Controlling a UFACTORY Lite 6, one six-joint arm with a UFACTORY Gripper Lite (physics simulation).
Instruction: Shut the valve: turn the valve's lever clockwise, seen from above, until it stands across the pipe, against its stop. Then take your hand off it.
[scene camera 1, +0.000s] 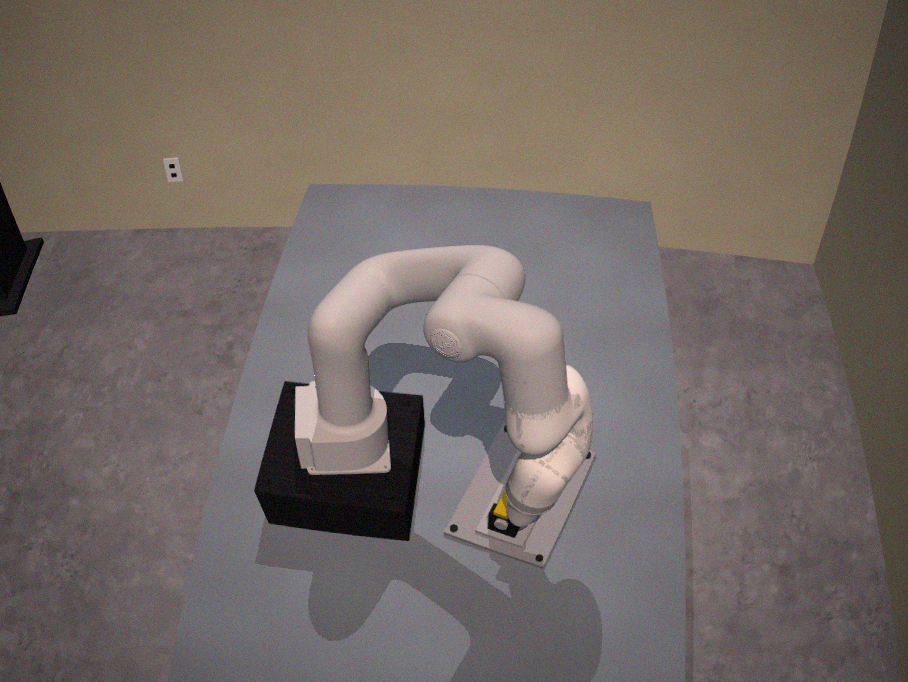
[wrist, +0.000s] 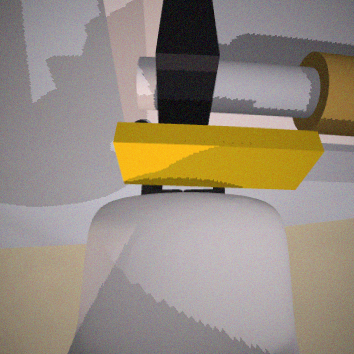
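Observation:
The lever's yellow grip (scene camera 1: 501, 507) (wrist: 215, 162) spans the middle of the wrist view, roughly parallel to the grey pipe (wrist: 260, 87). The brass valve body (wrist: 337, 92) shows at the right edge of the wrist view. In the scene view the arm hides most of the valve. My gripper (wrist: 185, 190) is open; the bases of its two black fingers show apart just below the yellow grip, which hides their tips. Whether a finger touches the grip cannot be told. The gripper is hidden by the arm in the scene view.
A black pipe support (scene camera 1: 507, 531) (wrist: 185, 85) holds the pipe's near end, close beside the yellow grip. The pale base plate (scene camera 1: 469, 511) lies on the blue-grey table (scene camera 1: 587, 249), with dark bolts at its corners. The arm's black pedestal (scene camera 1: 337, 506) stands to the left.

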